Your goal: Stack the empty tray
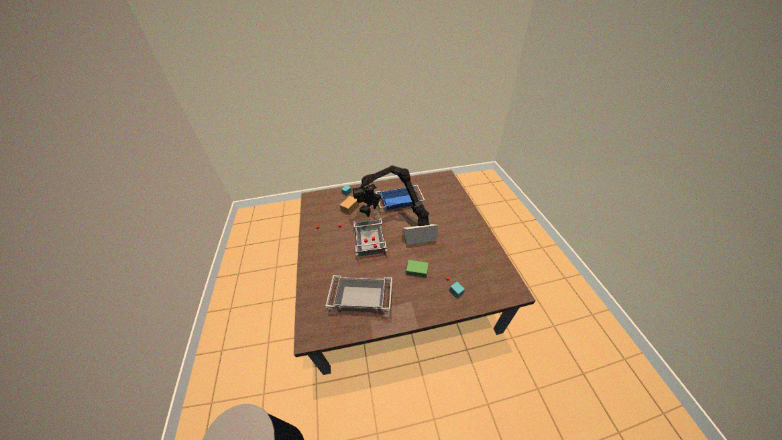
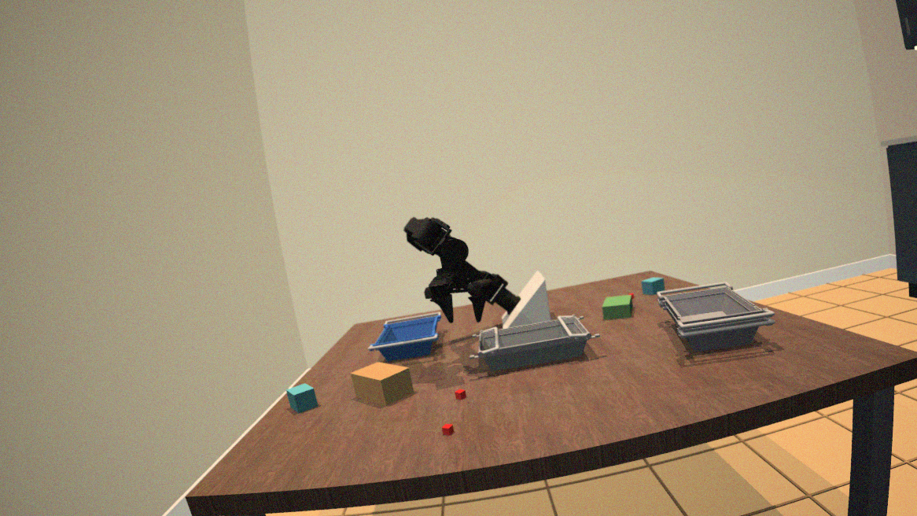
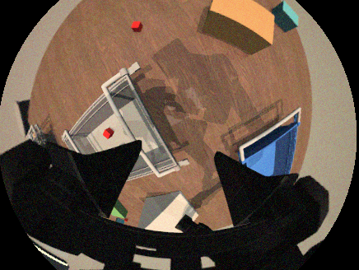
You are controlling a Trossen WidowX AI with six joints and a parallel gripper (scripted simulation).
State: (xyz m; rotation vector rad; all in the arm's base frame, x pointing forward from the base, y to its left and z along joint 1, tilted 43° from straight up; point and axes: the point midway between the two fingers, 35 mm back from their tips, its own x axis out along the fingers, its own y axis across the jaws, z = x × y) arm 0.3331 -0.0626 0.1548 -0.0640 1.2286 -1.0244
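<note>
My gripper tip is 24 cm past the blue tray, 19 cm to the left of it and 6 cm above it. From my gripper tip the other things lie so: orange block (14 cm ahead, 20 cm to the right, 8 cm below); then green block (20 cm behind, 45 cm to the left, 9 cm below).
</note>
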